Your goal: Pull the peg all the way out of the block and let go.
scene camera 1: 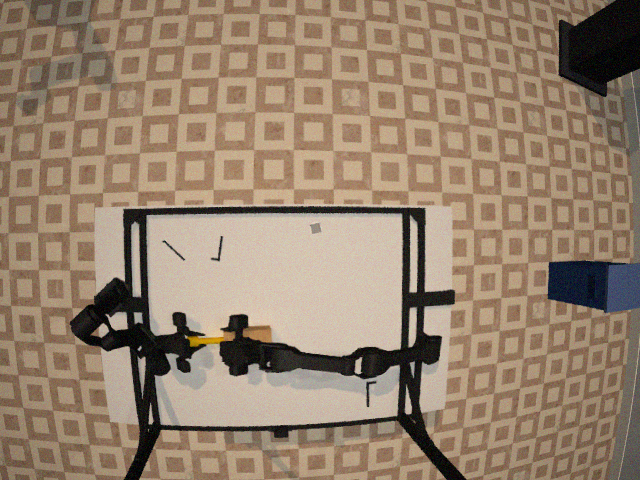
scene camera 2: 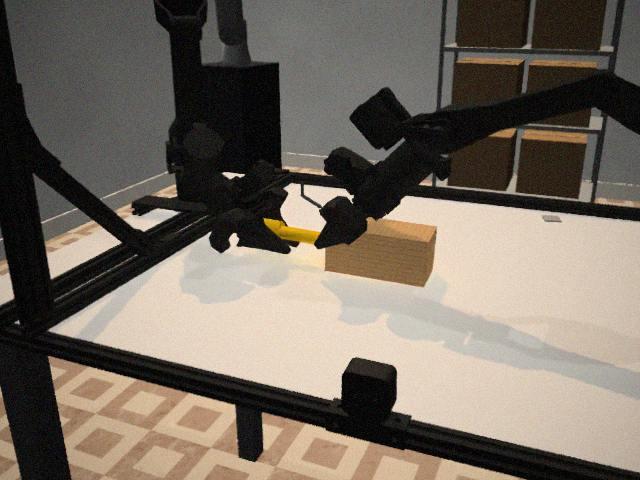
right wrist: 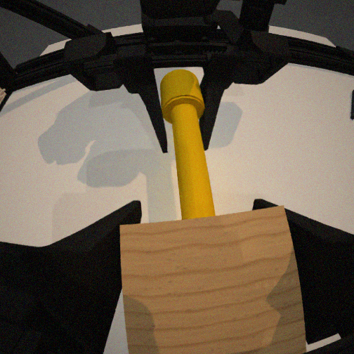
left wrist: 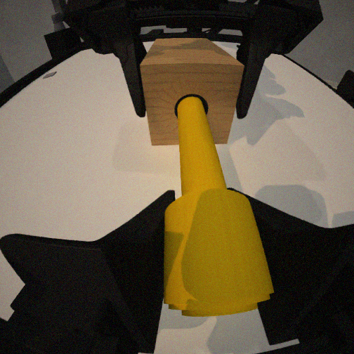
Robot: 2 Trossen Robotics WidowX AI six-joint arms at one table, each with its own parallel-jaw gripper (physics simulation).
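Seen in the pictures: left gripper, fingertip midpoint: (scene camera 1: pixel 205 339) (scene camera 2: pixel 294 248); right gripper, fingertip midpoint: (scene camera 1: pixel 221 340) (scene camera 2: pixel 326 239); left arm's base at its link origin: (scene camera 1: pixel 118 290) (scene camera 2: pixel 192 200); right arm's base at its link origin: (scene camera 1: pixel 423 343).
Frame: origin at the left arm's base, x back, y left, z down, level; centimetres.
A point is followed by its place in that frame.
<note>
A yellow peg (scene camera 1: pixel 209 340) @(y -0.8, x -34.0, z -3.1 cm) (scene camera 2: pixel 302 235) @(y -1.8, x -34.6, z -2.6 cm) (left wrist: pixel 200 150) (right wrist: pixel 192 170) with a thick head lies roughly level. Its thin shaft runs into the round hole in the end of a wooden block (scene camera 1: pixel 258 333) @(y 8.3, x -46.9, z -5.1 cm) (scene camera 2: pixel 382 253) @(y 2.0, x -47.5, z -2.5 cm) (left wrist: pixel 162 120) (right wrist: pixel 210 280), with a long stretch of shaft exposed. How much shaft is inside is hidden. My left gripper (scene camera 1: pixel 200 341) @(y -1.9, x -32.7, z 0.0 cm) (left wrist: pixel 199 195) (right wrist: pixel 184 151) is shut on the peg's head. My right gripper (left wrist: pixel 190 115) (right wrist: pixel 198 206) is shut on the block, one finger on each side, near the hole end.
A black frame (scene camera 1: pixel 273 210) @(y 44.5, x -35.8, z 0.5 cm) edges the white table. A small grey square (scene camera 1: pixel 315 227) @(y 45.4, x -50.1, z 1.6 cm) (scene camera 2: pixel 551 218) @(y 45.0, x -50.5, z 1.6 cm) lies toward the far side. A black camera housing (scene camera 2: pixel 369 387) @(y -23.0, x -68.6, z -2.2 cm) stands on the near rail. A blue box (scene camera 1: pixel 576 281) stands off the table. My right arm reaches over the table's right part.
</note>
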